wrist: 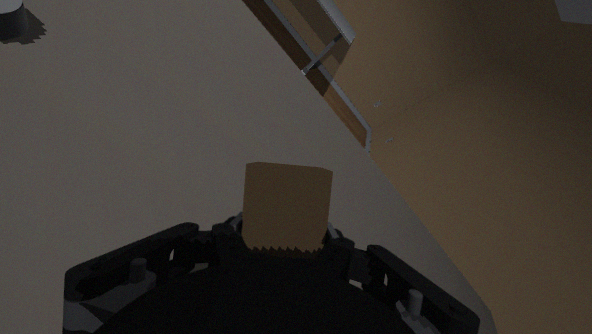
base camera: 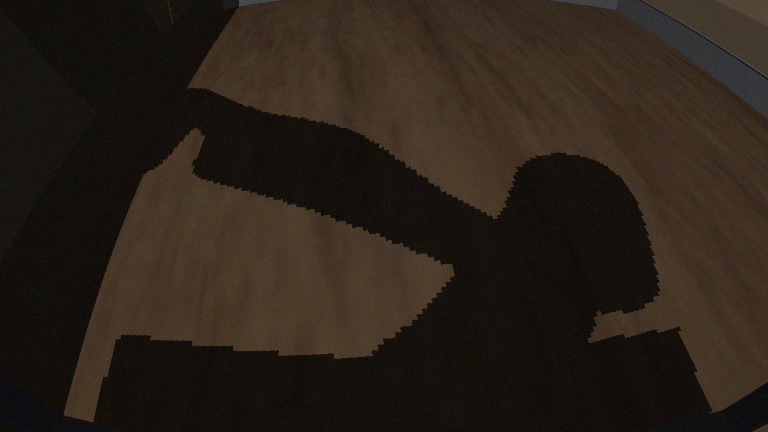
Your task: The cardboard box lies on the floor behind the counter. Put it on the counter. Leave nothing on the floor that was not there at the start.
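Places are measured from the arm's base along level axes (x right, y ahead, z up), in metres.
Pixels of known places: gripper, fingertip midpoint: (wrist: 284, 228).
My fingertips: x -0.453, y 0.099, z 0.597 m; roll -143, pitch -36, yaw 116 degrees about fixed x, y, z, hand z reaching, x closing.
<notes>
Behind a point stands the place of what it marks.
The cardboard box (wrist: 287, 207) @(z 0.625, x -0.447, y 0.079 m) is a plain tan block, held between the fingers in the wrist view. My gripper (wrist: 284, 228) @(z 0.597, x -0.453, y 0.099 m) is shut on it. The pale grey counter top (wrist: 150, 125) @(z 0.514, x -0.473, y -0.056 m) fills the left and middle of the wrist view, behind and below the box. I cannot tell whether the box touches the counter or hangs above it. In the base camera view neither the box nor the gripper shows; a dark shadow of the arm lies across the wooden floor (base camera: 300, 268) @(z -0.396, x -0.094, y 0.380 m).
A round object (wrist: 12, 22) @(z 0.528, x -0.438, y -0.170 m) with a white top stands on the counter at the upper left of the wrist view. A white-topped table (wrist: 339, 21) @(z 0.324, x -3.054, y -0.489 m) stands beyond the counter, near the tan wall (wrist: 500, 175) @(z 0.823, x -1.922, y 1.264 m). A dark panel (base camera: 37, 107) @(z -0.177, x -0.342, y 0.385 m) rises at the left in the base view.
</notes>
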